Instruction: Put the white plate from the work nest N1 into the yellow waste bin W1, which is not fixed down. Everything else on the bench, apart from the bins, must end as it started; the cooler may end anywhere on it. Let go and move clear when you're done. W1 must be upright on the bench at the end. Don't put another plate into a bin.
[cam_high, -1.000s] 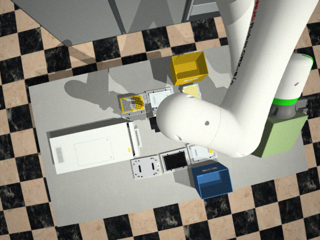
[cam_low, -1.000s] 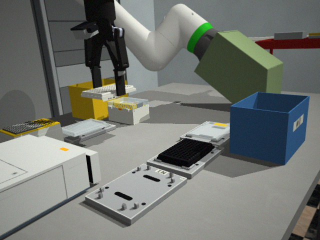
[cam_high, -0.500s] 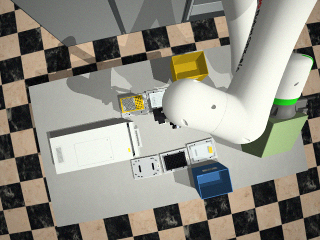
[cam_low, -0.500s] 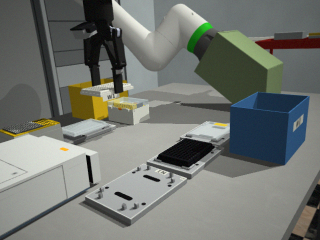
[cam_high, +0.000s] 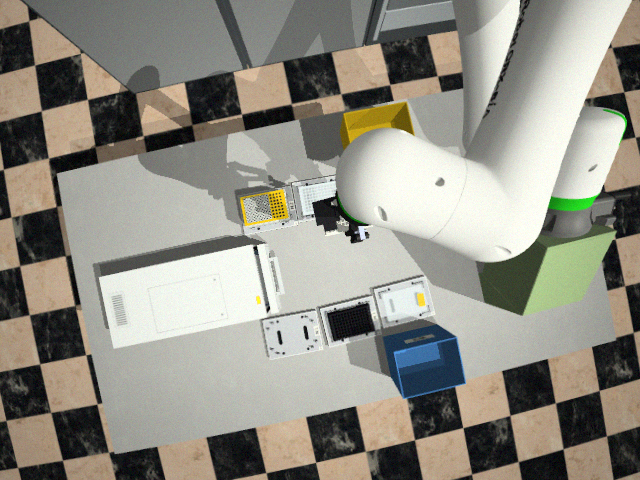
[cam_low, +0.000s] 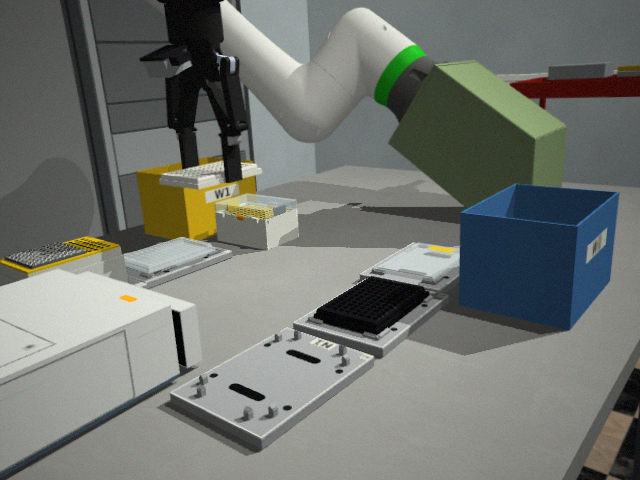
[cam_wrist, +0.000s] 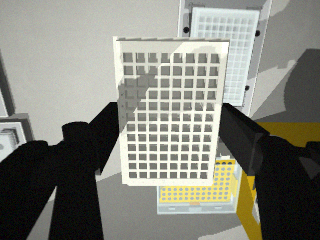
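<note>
Now: hand 130 mm past the yellow waste bin W1, 210 mm to the left of it and 130 mm above it. The rest, counted from my hand: yellow-grey rack (210 mm ahead, 70 mm to the right, 110 mm below); then white plate (20 mm below); then clear plate (50 mm ahead, 70 mm to the right, 150 mm below).
</note>
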